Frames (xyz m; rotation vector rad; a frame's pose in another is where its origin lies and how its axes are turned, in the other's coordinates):
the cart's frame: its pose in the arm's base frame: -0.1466 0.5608 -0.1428 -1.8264 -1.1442 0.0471
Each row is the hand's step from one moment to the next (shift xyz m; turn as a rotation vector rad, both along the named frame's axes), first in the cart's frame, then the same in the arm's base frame.
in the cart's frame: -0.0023 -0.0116 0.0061 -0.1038 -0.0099 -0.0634
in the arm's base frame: -0.0121 0.0039 0.0041 -0.0352 -0.1168 -0.0008
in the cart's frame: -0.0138 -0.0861 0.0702 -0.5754 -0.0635 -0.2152
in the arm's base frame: -0.0994 0.0483 0.0180 -0.2651 -0.5529 -0.0734
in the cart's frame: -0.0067 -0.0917 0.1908 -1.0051 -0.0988 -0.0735
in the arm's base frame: -0.1560 0.1371 -0.0416 -0.5974 -0.7591 -0.3038
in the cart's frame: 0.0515 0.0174 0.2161 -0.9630 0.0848 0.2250
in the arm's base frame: -0.0611 0.1836 -0.1105 -0.5896 -0.5446 -0.5840
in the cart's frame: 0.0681 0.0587 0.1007 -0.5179 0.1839 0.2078
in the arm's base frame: 0.0307 0.1113 -0.0699 -0.2640 -0.2490 -0.4621
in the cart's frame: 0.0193 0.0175 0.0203 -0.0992 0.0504 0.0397
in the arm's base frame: 0.0132 0.0258 -0.0159 -0.0402 -0.0495 -0.0994
